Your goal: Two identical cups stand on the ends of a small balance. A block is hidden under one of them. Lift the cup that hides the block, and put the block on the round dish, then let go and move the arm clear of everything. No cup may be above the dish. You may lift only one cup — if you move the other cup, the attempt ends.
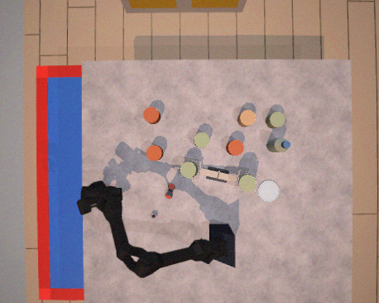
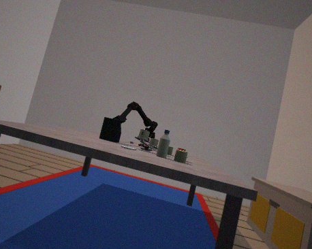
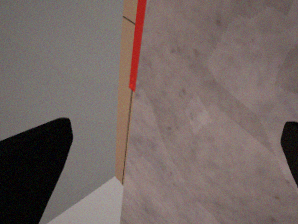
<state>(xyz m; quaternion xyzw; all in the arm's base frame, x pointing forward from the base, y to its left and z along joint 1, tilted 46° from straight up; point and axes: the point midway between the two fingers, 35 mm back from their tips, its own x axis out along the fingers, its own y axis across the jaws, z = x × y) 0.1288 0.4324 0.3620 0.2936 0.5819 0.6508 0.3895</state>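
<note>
The pale block is 20 cm ahead of my gripper tip, 42 cm to the right of it and 1 cm below it. Round my gripper tip: red object (9 cm ahead, 33 cm to the right, 4 cm below); balance (18 cm ahead, 55 cm to the right, 2 cm below); white round dish (12 cm ahead, 80 cm to the right, 5 cm below).
</note>
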